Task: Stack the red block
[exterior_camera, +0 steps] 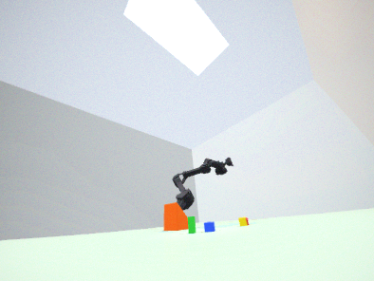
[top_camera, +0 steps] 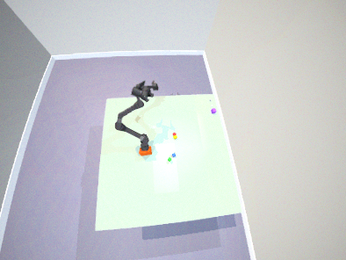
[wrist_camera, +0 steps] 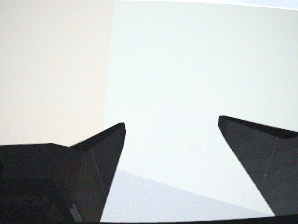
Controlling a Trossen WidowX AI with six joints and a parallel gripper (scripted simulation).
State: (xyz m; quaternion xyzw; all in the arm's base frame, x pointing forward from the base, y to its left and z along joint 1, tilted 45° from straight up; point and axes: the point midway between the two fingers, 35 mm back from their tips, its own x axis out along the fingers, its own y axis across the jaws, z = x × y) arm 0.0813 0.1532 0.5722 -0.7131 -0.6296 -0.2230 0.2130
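Right now my gripper tip is 38 cm above the red block, 36 cm to the left of it and 25 cm short of it. The rest, counted from my gripper tip: yellow block (39 cm to the right, 38 cm below, 26 cm ahead); then blue block (58 cm to the right, 38 cm below, 25 cm ahead).
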